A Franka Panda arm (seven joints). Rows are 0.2 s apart.
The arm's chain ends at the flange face. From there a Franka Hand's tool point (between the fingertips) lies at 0.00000 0.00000 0.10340 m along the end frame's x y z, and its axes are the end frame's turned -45 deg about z.
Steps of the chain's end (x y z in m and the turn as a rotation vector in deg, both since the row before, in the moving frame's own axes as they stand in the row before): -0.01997 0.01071 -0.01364 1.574 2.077 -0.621; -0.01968 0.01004 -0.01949 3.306 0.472 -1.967; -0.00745 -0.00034 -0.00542 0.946 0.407 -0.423
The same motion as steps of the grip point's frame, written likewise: -0.01703 -0.00593 -0.01375 -0.356 2.582 -0.621; -0.01626 -0.01051 -0.01967 2.004 2.671 -1.967; -0.00330 -0.00620 -0.00544 0.381 0.957 -0.423
